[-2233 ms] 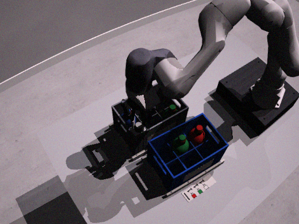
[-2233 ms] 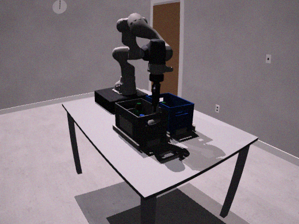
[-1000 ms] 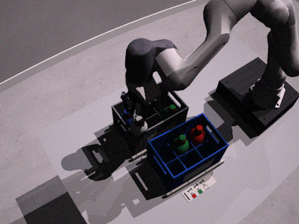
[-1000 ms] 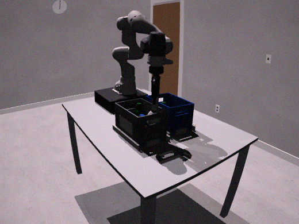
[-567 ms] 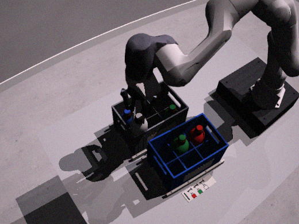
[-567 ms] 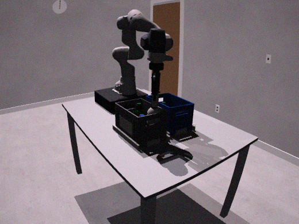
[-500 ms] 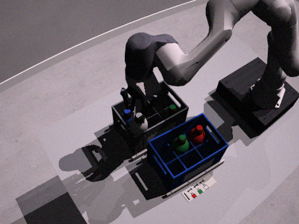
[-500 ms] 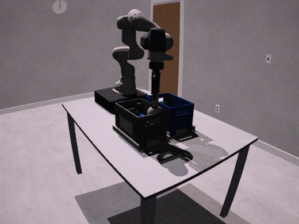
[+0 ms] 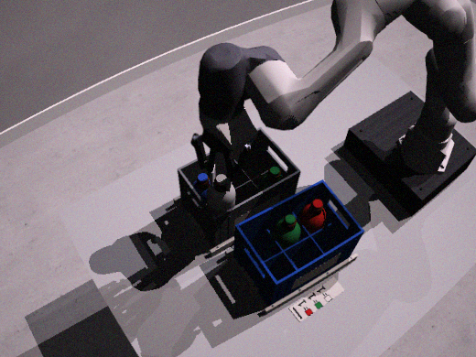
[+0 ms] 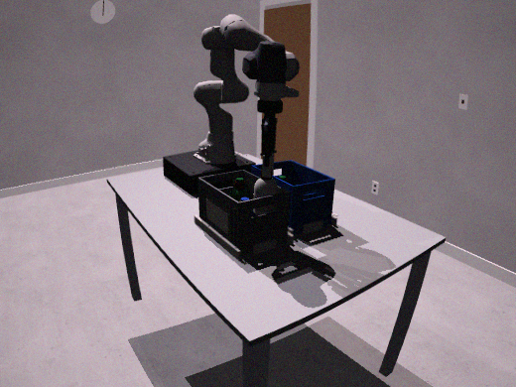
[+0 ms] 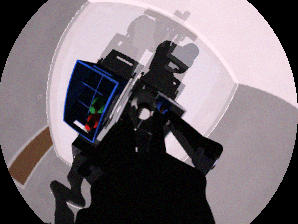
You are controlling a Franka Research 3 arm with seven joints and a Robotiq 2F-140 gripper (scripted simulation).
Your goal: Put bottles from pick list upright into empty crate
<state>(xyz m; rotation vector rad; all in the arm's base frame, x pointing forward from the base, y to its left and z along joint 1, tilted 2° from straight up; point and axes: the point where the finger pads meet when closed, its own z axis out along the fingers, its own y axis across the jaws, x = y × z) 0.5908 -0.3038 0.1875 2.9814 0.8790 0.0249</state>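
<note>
Now: the white-labelled bottle 80 mm below my hand. Also, from my hand: black crate: 170 mm below, 90 mm behind, 20 mm to the right; blue crate: 210 mm to the left, 170 mm below, 70 mm behind; blue-label bottle: 170 mm below, 80 mm to the right, 10 mm behind.
</note>
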